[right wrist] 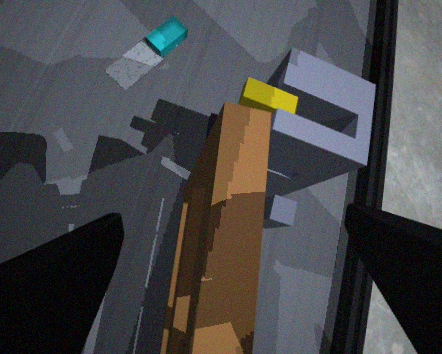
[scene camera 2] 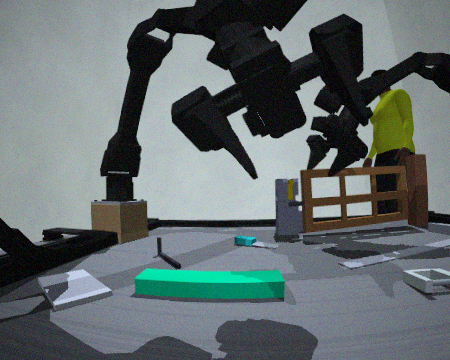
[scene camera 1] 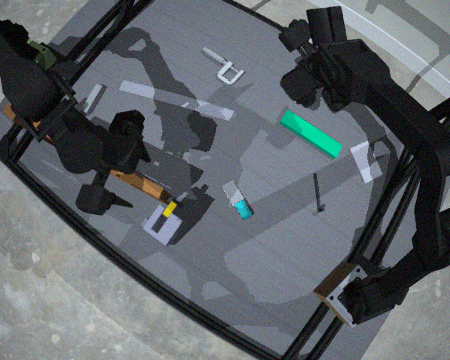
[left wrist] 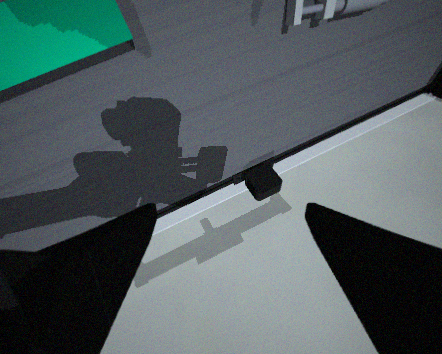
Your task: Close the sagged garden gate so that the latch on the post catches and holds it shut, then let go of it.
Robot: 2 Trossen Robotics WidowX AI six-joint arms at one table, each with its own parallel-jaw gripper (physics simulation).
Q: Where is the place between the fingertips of my right gripper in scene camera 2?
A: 317, 173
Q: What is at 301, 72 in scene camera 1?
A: My left gripper.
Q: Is my left gripper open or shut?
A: Open.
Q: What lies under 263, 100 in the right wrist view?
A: A yellow latch.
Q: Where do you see a brown wooden gate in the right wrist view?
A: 212, 294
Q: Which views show my right gripper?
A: The right wrist view, scene camera 2 and scene camera 1 only.
